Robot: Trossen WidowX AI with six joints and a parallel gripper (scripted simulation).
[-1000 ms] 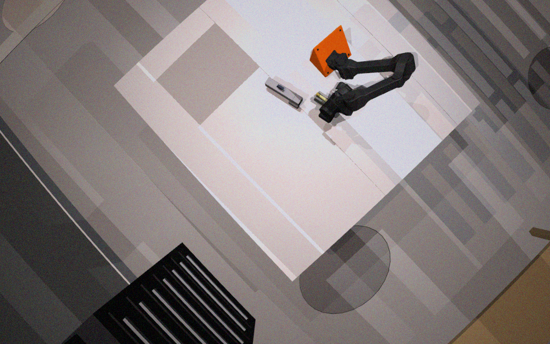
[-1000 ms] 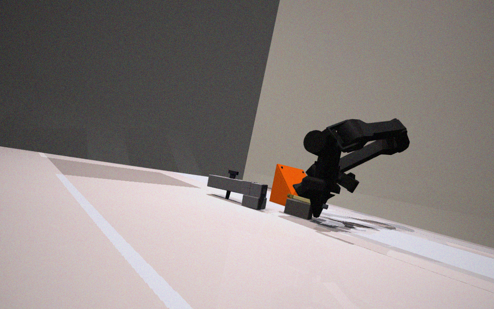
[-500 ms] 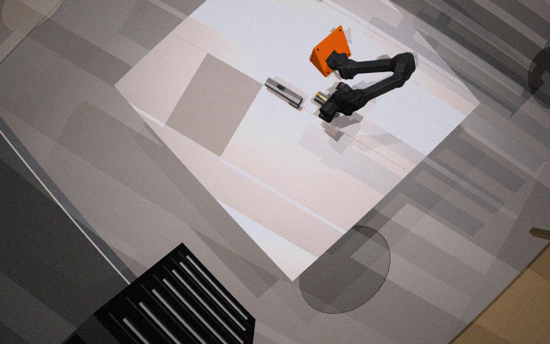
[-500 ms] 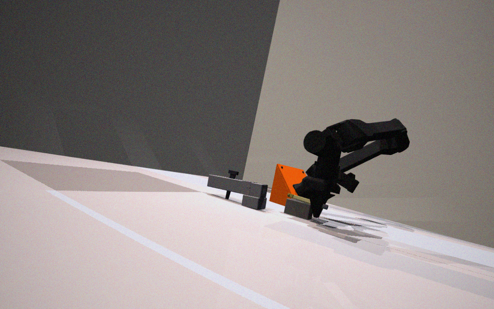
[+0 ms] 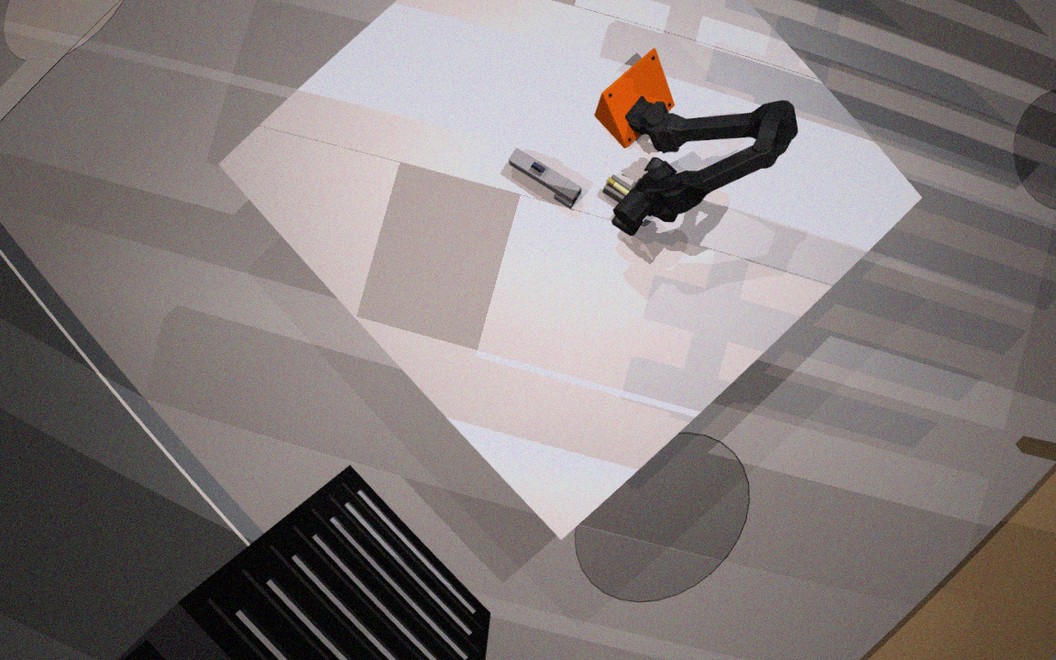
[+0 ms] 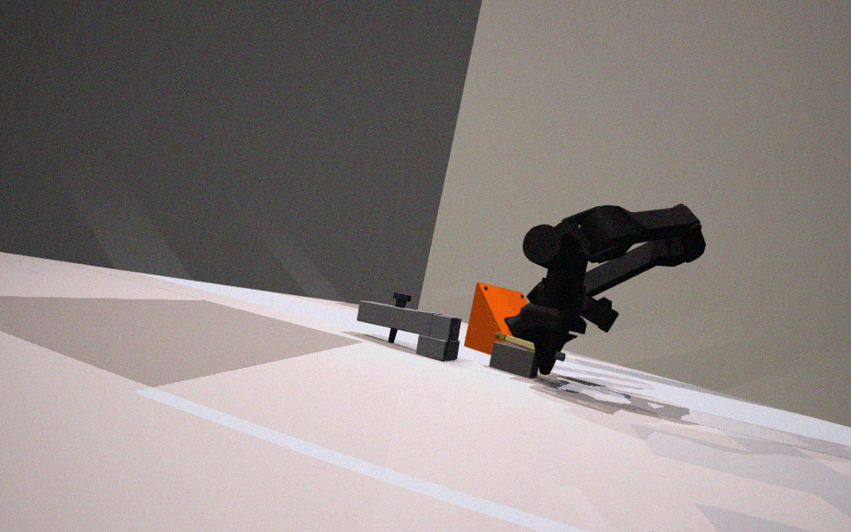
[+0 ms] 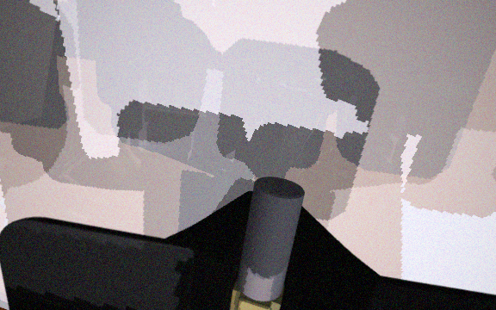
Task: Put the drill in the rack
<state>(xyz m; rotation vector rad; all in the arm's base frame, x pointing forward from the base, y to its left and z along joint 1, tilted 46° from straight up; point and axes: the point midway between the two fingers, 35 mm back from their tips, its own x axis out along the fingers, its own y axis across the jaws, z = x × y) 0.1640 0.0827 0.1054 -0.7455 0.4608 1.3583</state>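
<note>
Now: the drill 40 mm to the right of my gripper tip and 40 mm above it. Also, from my gripper tip: dark key 100 mm ahead, 230 mm to the right, 40 mm above; then long grey holder 100 mm ahead, 210 mm to the right, 30 mm above; then grey rack 50 mm to the right, 10 mm above.
</note>
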